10 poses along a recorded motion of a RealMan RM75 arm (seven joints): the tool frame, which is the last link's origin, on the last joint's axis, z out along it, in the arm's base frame.
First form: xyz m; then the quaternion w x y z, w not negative.
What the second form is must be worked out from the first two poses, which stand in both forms.
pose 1, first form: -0.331 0.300 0.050 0.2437 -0.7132 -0.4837 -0.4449
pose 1, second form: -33.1 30.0 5.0 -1.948 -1.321 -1.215
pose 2, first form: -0.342 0.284 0.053 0.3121 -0.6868 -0.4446 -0.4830
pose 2, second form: -34.2 28.4 5.3 -1.812 -1.173 -1.274
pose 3, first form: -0.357 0.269 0.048 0.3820 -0.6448 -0.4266 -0.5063
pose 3, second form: -35.7 26.9 4.8 -1.645 -1.088 -1.292
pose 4, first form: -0.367 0.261 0.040 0.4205 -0.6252 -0.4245 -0.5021
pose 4, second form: -36.7 26.1 4.0 -1.567 -1.064 -1.258
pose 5, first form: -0.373 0.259 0.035 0.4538 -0.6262 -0.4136 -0.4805
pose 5, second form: -37.3 25.9 3.5 -1.546 -1.021 -1.186
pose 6, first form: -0.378 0.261 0.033 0.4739 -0.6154 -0.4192 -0.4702
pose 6, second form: -37.8 26.1 3.3 -1.505 -1.025 -1.150
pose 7, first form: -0.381 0.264 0.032 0.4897 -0.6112 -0.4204 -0.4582
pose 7, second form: -38.1 26.4 3.2 -1.485 -1.021 -1.113
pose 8, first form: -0.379 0.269 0.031 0.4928 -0.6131 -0.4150 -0.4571
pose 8, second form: -37.9 26.9 3.1 -1.487 -1.007 -1.109
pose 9, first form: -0.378 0.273 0.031 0.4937 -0.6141 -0.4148 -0.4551
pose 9, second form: -37.8 27.3 3.1 -1.489 -1.006 -1.104
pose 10, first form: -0.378 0.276 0.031 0.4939 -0.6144 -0.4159 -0.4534
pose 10, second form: -37.8 27.6 3.1 -1.490 -1.009 -1.099
